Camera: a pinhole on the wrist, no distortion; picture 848 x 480 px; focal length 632.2 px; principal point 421.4 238.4 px. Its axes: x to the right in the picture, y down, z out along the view. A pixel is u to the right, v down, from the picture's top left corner.
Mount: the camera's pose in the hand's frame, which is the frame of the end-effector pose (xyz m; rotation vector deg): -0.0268 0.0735 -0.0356 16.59 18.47 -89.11
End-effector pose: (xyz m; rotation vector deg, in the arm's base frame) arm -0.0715 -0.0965 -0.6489 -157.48 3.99 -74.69
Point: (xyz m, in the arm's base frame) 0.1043 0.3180 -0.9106
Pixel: 775 108
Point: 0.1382 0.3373 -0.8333
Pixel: 821 207
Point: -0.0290 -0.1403 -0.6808
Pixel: 363 457
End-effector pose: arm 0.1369 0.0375 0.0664 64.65 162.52 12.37
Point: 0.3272 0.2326 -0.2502
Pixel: outside the picture
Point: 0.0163 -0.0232 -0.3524
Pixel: 527 332
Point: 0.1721 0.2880 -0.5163
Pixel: 118 427
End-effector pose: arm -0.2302 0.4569 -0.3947 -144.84 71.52 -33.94
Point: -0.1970 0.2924 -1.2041
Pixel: outside the picture
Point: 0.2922 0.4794 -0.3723
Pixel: outside the picture
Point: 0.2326 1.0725 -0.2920
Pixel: outside the picture
